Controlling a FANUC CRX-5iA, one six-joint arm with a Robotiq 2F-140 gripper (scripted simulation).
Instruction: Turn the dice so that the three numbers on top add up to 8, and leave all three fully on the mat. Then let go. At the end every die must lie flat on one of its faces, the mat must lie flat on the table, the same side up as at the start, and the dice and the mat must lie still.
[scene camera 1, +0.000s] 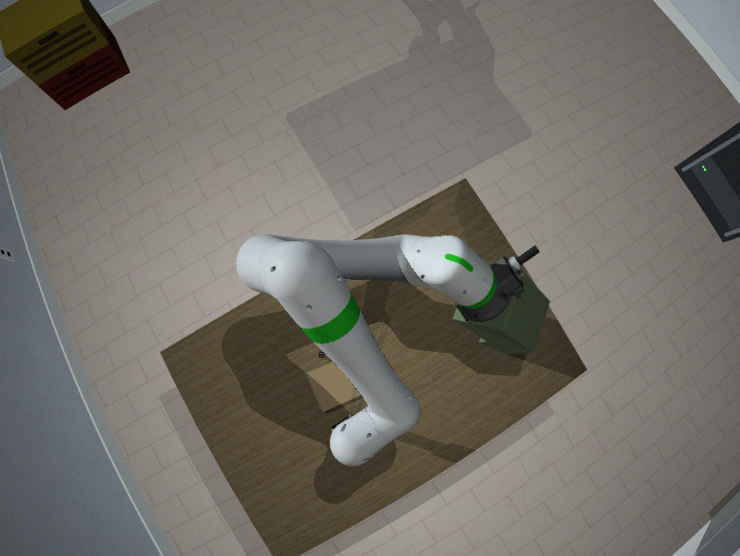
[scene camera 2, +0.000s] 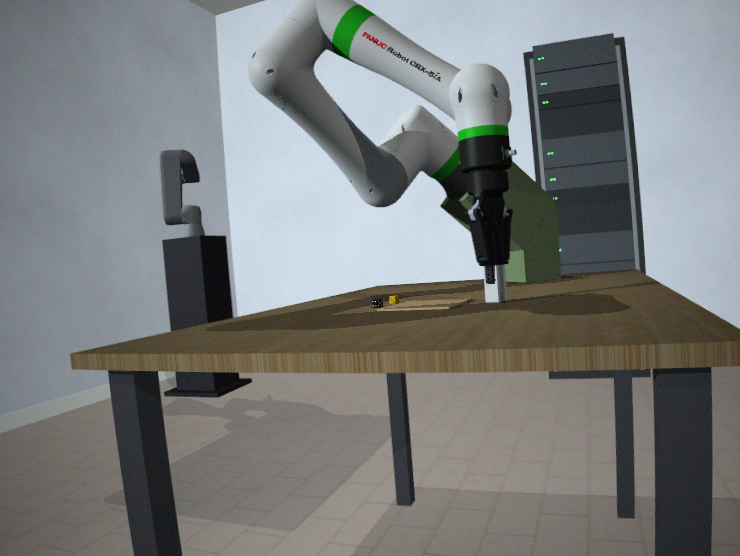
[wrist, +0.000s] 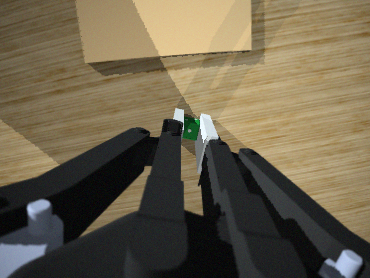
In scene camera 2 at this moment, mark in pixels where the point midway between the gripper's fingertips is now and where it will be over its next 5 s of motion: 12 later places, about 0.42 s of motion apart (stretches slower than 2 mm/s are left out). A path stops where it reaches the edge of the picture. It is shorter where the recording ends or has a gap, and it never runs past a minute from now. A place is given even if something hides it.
The gripper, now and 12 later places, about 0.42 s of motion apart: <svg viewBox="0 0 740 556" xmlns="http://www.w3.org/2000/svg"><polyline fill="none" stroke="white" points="496,301 494,279 492,248 475,247 438,250 429,250 430,261 432,284 432,296 432,298 433,299 432,297 431,279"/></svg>
